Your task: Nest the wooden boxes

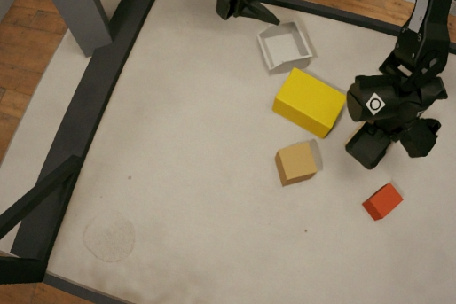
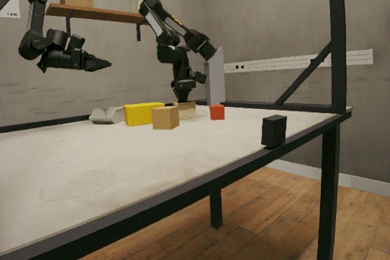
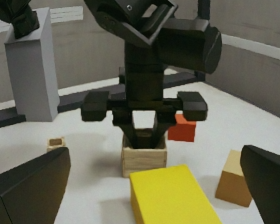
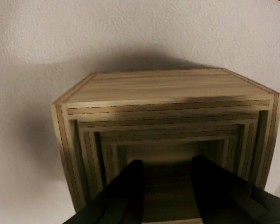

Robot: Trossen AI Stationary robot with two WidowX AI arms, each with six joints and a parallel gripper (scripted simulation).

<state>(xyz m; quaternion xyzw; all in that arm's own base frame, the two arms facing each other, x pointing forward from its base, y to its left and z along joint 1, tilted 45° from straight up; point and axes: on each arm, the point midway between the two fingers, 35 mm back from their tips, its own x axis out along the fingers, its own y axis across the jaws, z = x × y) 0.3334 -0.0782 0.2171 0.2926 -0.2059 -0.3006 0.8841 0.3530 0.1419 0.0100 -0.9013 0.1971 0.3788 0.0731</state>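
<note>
My right gripper is now 13 cm short of the tiny wooden box, 12 cm to the left of it and 6 cm above it. The rest, counted from my right hand: red block (12 cm behind, 5 cm below, 4 cm to the right); tan cube (14 cm to the left, 9 cm behind, 4 cm below).
</note>
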